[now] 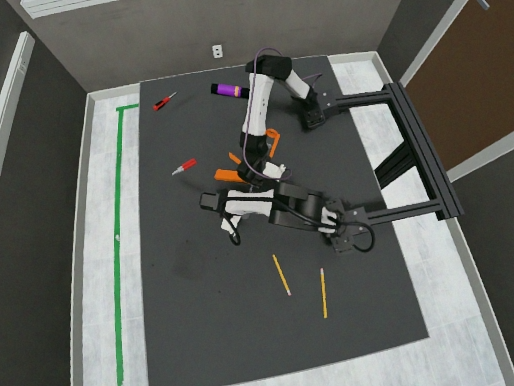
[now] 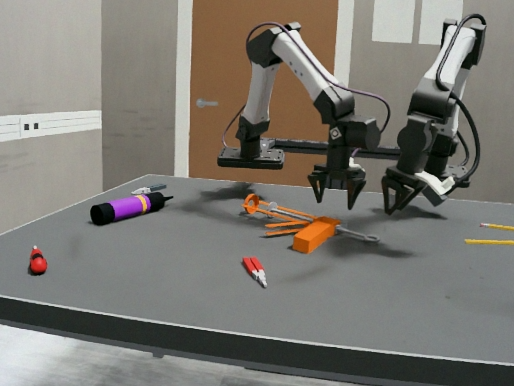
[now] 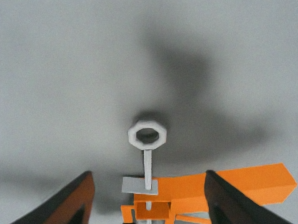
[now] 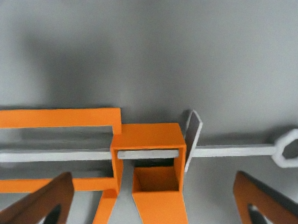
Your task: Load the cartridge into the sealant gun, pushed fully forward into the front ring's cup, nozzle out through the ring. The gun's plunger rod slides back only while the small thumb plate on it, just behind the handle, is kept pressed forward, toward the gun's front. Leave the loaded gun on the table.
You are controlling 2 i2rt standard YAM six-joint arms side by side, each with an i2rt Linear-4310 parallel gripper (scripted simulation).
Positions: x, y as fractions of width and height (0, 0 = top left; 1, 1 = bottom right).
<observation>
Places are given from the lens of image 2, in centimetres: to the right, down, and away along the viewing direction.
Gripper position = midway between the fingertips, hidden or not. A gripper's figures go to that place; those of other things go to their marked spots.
my right gripper (image 2: 0.65, 0.53): 19, 3, 112
orange sealant gun (image 2: 0.61, 0.61): 12, 10, 98
</observation>
